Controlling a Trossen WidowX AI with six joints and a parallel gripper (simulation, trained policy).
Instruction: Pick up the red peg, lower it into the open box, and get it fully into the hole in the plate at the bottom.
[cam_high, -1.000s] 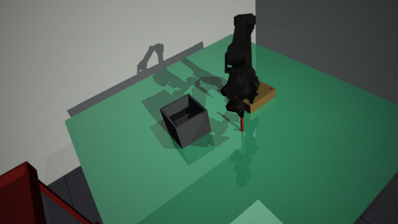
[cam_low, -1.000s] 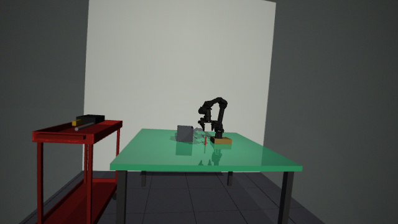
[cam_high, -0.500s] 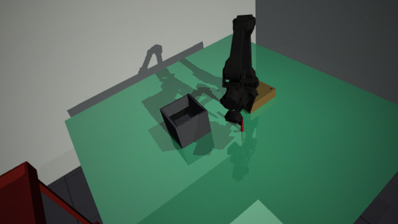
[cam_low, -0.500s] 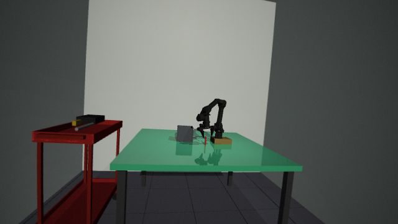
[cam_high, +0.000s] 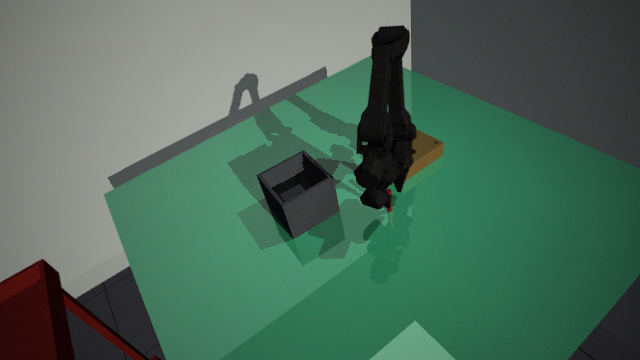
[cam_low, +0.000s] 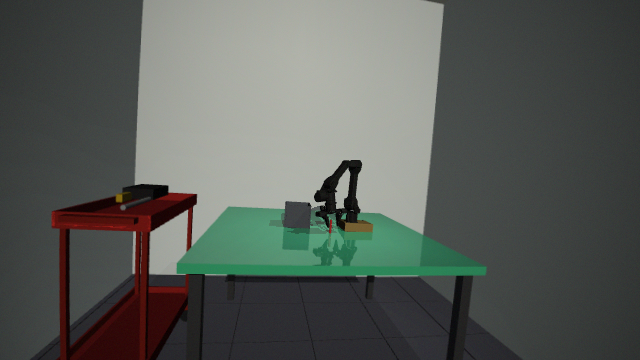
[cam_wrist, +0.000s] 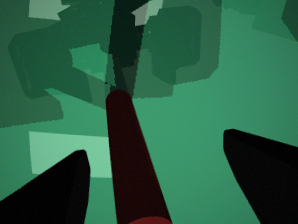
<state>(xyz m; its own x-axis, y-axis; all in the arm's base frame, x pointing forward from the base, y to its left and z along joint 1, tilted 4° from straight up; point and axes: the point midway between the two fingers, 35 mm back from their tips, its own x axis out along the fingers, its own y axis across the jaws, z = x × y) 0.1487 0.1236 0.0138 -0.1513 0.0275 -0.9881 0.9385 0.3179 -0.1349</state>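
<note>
My gripper tip is now 1 cm short of the red peg. Also, from my gripper tip: dark plate (20 cm ahead, 18 cm to the right, 1 cm above).
</note>
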